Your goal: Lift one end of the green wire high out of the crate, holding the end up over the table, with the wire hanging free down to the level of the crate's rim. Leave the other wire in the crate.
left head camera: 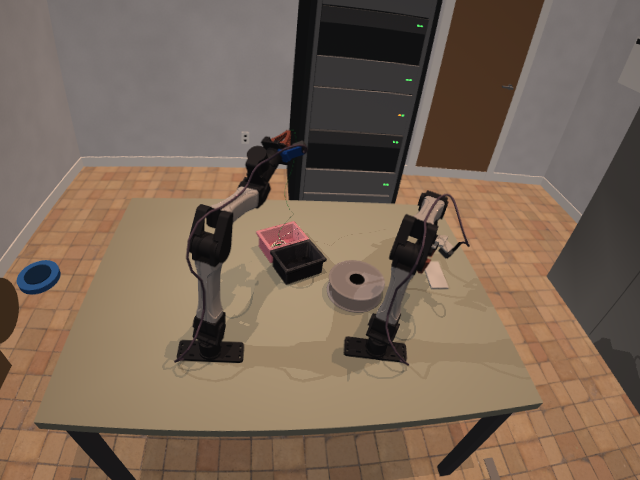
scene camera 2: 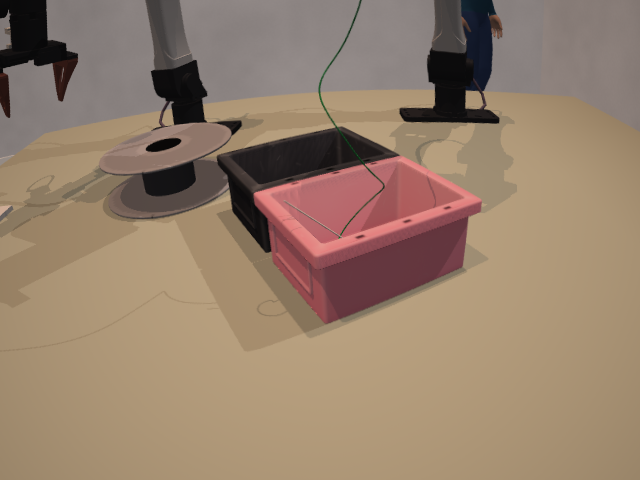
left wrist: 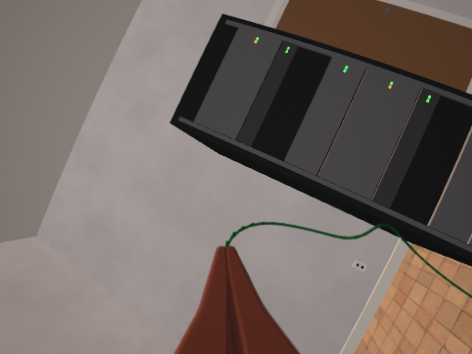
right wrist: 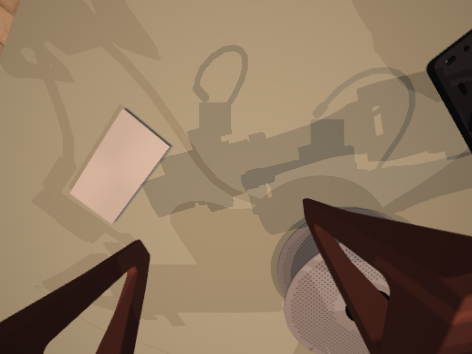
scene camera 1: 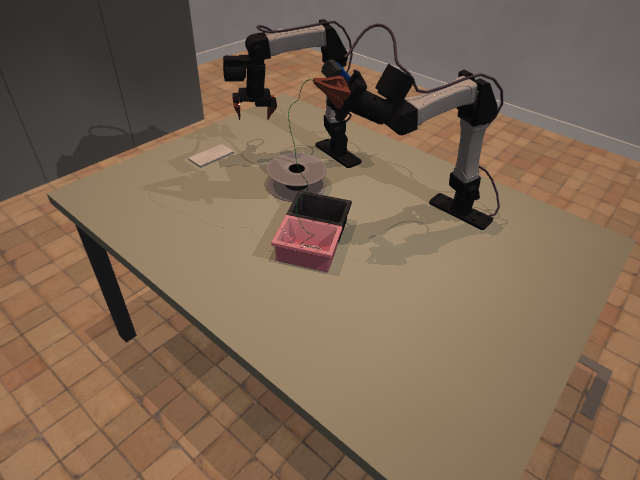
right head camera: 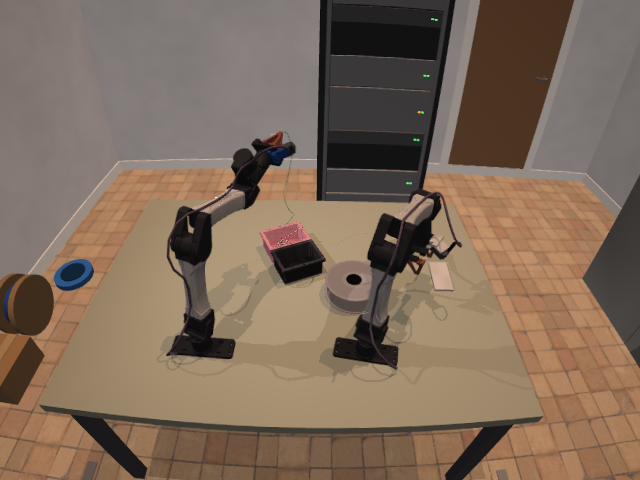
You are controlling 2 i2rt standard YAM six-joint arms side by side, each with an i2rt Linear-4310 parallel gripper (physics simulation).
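Places are measured from the left arm's base along level axes (x right, y back, z down), in metres.
Pixels of known places: left gripper, fingertip midpoint: [left head camera: 289, 130] [left wrist: 224, 255] [scene camera 1: 313, 80] [right head camera: 281, 132]; right gripper, fingertip midpoint: [scene camera 2: 35, 108] [right wrist: 222, 228] [scene camera 1: 253, 118] [right head camera: 423, 265]; left arm's base, origin of the base link: [left head camera: 210, 352] [scene camera 2: 450, 117] [scene camera 1: 460, 211] [right head camera: 203, 347]; right arm's base, origin of the base link: [left head camera: 375, 350] [scene camera 1: 337, 153] [right head camera: 365, 352].
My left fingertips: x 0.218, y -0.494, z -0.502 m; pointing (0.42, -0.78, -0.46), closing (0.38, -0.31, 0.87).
For each thing: its top centre in the pictures, then the offset to it from my left fingertips.
- pink crate, middle of its top: [scene camera 2: 368, 194] [scene camera 1: 307, 233] [left head camera: 282, 234] [right head camera: 285, 234] dx +0.000, dy -0.001, dz +0.428 m
- black crate, middle of its top: [scene camera 2: 304, 152] [scene camera 1: 319, 207] [left head camera: 298, 254] [right head camera: 297, 254] dx +0.057, dy +0.112, dz +0.428 m
- grey spool, middle of its top: [scene camera 2: 163, 144] [right wrist: 368, 307] [scene camera 1: 296, 168] [right head camera: 354, 279] [left head camera: 357, 279] dx +0.261, dy +0.224, dz +0.437 m
- pale flat box, middle of its top: [right wrist: 116, 171] [scene camera 1: 211, 154] [right head camera: 440, 275] [left head camera: 435, 274] dx +0.604, dy +0.132, dz +0.494 m
My left gripper [scene camera 1: 314, 80] [left wrist: 224, 255] is shut on the green wire's end, high above the table and crates. The green wire [right head camera: 285, 186] [scene camera 1: 290, 121] [scene camera 2: 320, 87] [left wrist: 300, 228] hangs from the fingertips in loose bends into the pink crate [scene camera 1: 305, 259] [scene camera 2: 392, 273]. In scene camera 2, it bends near the crate's back rim and runs down inside. The other wire, whitish [scene camera 2: 312, 219], lies in the pink crate, one straight end leaning up at the side. The crate's floor is partly hidden. My right gripper [scene camera 1: 254, 111] [right wrist: 222, 228] is open and empty, above the table.
A black crate [left head camera: 298, 271] [scene camera 2: 250, 211] stands against the pink one. A grey spool [left head camera: 356, 301] [scene camera 2: 168, 180] stands beside the crates. A pale flat box [scene camera 1: 210, 155] [right wrist: 120, 165] lies below and beside my right gripper. A server rack [left head camera: 301, 103] stands behind the table.
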